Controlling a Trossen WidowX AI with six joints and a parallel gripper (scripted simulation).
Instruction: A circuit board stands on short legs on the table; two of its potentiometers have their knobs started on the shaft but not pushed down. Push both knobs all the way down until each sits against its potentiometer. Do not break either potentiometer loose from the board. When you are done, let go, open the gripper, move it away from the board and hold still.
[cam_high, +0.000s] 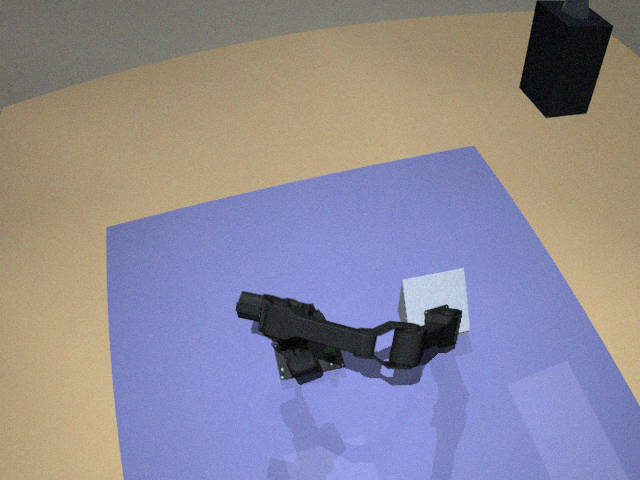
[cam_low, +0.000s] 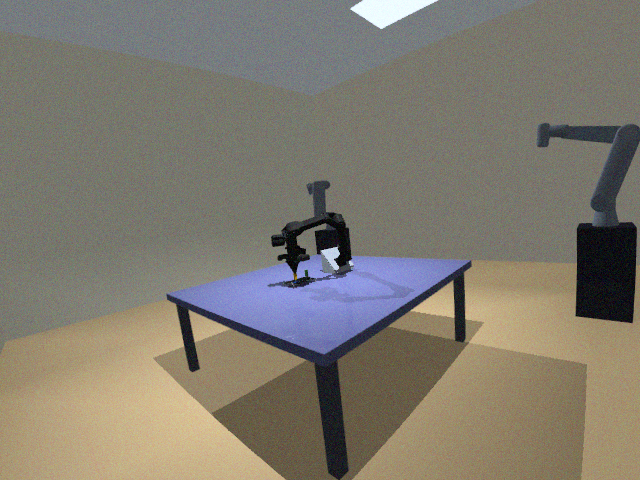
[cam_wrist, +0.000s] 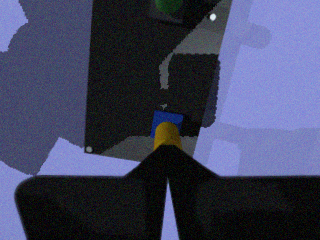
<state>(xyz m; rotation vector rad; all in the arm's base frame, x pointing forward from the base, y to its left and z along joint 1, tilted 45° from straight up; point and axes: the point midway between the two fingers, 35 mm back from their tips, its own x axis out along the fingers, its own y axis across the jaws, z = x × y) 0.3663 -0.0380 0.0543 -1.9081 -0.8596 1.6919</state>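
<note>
The orange knob is 1 cm below my gripper tip. The rest, counted from my gripper tip: green knob 9 cm behind, 2 cm below, 1 cm to the right.
</note>
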